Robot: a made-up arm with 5 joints.
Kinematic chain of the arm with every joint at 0, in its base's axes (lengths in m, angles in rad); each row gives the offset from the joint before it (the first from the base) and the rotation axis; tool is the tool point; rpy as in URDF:
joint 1: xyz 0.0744 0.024 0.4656 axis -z
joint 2: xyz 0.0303 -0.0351 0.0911 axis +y
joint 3: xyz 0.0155 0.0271 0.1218 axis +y
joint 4: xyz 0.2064 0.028 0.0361 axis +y
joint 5: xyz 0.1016 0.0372 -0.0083 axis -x
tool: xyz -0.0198 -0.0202 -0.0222 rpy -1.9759 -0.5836 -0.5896
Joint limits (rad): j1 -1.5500..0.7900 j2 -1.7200..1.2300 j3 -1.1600..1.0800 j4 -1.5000..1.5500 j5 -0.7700..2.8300
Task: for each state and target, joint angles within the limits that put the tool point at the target. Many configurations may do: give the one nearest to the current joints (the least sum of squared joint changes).
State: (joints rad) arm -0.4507 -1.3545 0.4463 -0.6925 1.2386
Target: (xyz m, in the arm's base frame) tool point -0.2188 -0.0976 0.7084
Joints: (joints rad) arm -0.4899 -1.7200 -0.4189 -0.9337 1.3190
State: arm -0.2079 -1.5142 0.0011 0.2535 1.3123
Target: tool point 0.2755 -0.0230 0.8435
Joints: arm 0.3794 -0.5934 0.0372 0.1544 1.3296
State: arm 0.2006 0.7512 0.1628 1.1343 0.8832
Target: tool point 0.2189 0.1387 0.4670
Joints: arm -0.5223 0.4947 0.4471 1.5041 0.7378
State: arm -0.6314 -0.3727 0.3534 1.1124 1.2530
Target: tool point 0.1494 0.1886 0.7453
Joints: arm -0.9797 -0.7653 0.2092 1.2455 1.2241
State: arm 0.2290 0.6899 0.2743 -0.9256 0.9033
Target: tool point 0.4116 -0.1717 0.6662
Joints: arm 0.5957 0.5569 -0.2710 -0.8563 0.8599
